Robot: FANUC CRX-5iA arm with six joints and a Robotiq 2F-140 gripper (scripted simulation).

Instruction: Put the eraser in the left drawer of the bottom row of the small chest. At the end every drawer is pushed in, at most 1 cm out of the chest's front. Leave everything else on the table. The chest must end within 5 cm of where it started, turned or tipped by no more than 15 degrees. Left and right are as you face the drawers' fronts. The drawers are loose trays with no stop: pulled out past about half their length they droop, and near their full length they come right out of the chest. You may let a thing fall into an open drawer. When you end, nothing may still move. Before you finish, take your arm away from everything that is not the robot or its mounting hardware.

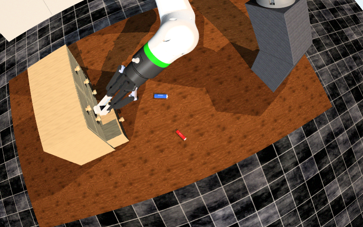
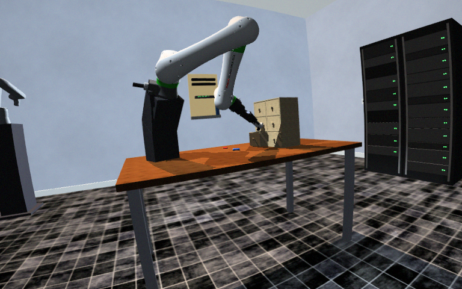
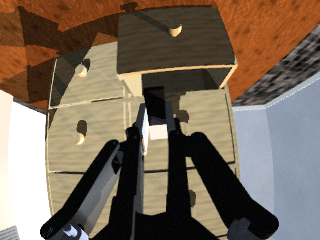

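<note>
The eraser lies 20 mm ahead of my hand and 10 mm below it. The rest, counted from my hand: red cylinder (200 mm behind, 160 mm to the left, 160 mm below); blue item (190 mm behind, 10 mm to the right, 160 mm below).
</note>
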